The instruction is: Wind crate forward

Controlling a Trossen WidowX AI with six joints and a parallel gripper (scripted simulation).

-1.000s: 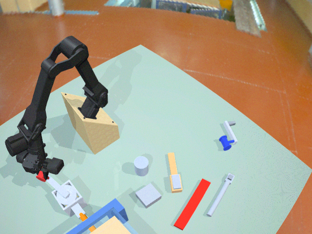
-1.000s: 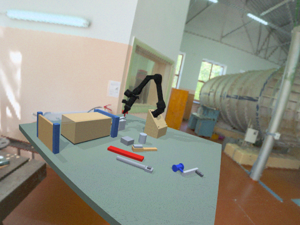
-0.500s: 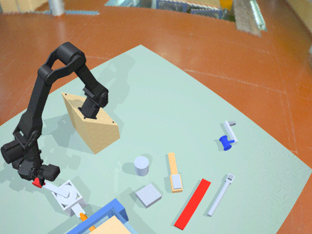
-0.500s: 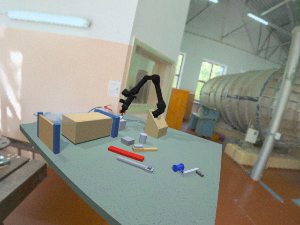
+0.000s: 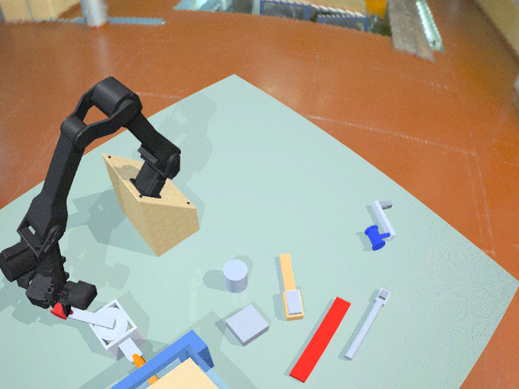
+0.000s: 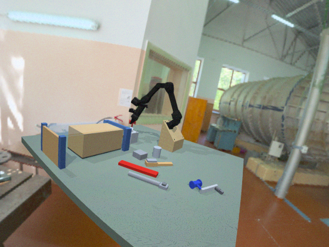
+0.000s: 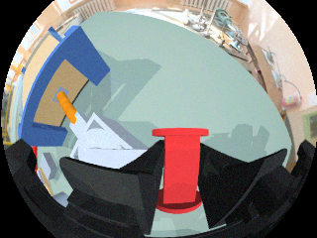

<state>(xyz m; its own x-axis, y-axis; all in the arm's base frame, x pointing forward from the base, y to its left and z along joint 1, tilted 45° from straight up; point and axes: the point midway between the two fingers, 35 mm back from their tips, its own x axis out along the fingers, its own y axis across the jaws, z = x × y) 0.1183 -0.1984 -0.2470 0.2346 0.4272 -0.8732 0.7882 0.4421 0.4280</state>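
My gripper tip is now 20 mm short of the winch handle, 40 mm to the right of it and 30 mm above it. Round my gripper tip: pale grey winch 50 mm ahead, 70 mm to the left, 100 mm below; red knob 10 mm behind, 10 mm to the left; blue frame 220 mm ahead, 90 mm to the left, 20 mm below.
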